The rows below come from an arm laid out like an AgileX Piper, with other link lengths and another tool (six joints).
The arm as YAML. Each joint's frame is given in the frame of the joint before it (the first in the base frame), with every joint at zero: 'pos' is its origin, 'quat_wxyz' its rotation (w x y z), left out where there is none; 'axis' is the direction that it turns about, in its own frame. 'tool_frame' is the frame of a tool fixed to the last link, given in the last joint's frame.
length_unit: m
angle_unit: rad
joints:
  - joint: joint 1
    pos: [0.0, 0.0, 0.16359]
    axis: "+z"
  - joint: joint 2
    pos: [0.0, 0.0, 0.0]
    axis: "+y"
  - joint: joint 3
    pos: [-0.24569, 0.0, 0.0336]
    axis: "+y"
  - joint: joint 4
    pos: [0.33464, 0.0, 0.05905]
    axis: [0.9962, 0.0, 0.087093]
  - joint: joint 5
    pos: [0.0, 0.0, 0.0]
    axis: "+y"
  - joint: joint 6
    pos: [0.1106, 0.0, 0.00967]
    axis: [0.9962, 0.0, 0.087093]
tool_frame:
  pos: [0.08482, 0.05, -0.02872]
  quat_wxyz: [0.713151, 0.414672, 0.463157, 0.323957]
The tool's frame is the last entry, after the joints.
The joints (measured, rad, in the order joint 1, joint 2, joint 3, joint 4, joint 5, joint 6), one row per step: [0.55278, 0.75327, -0.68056, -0.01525, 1.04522, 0.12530]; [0.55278, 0.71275, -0.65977, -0.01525, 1.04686, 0.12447]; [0.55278, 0.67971, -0.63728, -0.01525, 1.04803, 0.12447]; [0.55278, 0.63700, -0.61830, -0.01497, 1.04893, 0.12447]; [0.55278, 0.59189, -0.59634, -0.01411, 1.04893, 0.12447]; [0.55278, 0.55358, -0.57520, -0.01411, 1.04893, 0.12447]
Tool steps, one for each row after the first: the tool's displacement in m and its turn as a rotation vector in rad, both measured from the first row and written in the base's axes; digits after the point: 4 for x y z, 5 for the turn. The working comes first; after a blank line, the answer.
Tool pose at each row, in the base's axes (x y z in m, rotation vector in rad; the steps are taken from these numbers as rounded here): [0.1908, 0.1780, 0.2092, 0.91723, 2.28082, 0.38783]; [0.1864, 0.1752, 0.2108, 0.91493, 2.26700, 0.40465]; [0.1822, 0.1727, 0.2095, 0.91427, 2.25969, 0.41335]; [0.1783, 0.1703, 0.2120, 0.91273, 2.24199, 0.43465]; [0.1741, 0.1679, 0.2135, 0.91138, 2.22419, 0.45655]; [0.1704, 0.1657, 0.2136, 0.90996, 2.21060, 0.47215]

[-0.0044, -0.0028, 0.0016, 0.00912, -0.01561, 0.00068]; [-0.0086, -0.0053, 0.0003, 0.01405, -0.02360, 0.00066]; [-0.0125, -0.0077, 0.0028, 0.02627, -0.04289, 0.00066]; [-0.0167, -0.0101, 0.0043, 0.03915, -0.06214, 0.00070]; [-0.0204, -0.0123, 0.0044, 0.04816, -0.07676, 0.00070]
